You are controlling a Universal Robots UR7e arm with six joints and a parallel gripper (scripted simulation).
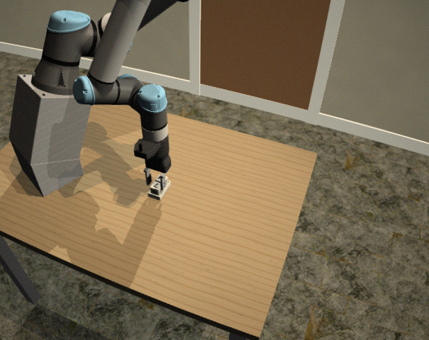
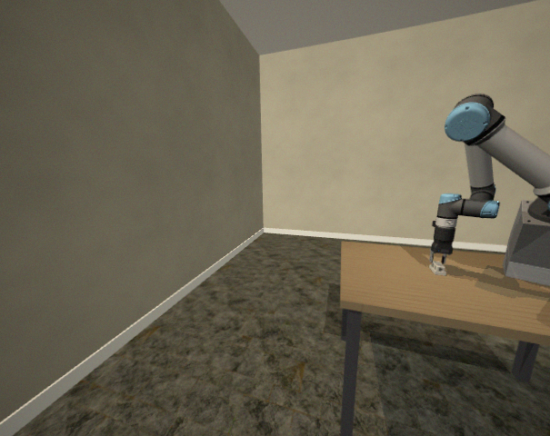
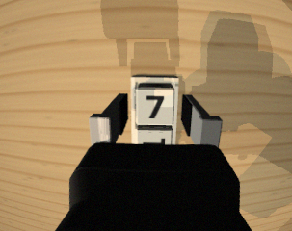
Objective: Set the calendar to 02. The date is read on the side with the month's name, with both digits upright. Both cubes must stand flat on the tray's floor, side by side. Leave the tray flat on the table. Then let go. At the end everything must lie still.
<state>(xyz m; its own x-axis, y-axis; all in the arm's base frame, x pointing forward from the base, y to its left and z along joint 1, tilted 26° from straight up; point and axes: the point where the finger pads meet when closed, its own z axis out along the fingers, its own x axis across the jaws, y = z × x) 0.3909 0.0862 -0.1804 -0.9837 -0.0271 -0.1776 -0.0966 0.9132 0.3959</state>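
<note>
The digit cube is 30 mm below my hand. Round my hand: calendar tray 50 mm below, 20 mm to the left.
</note>
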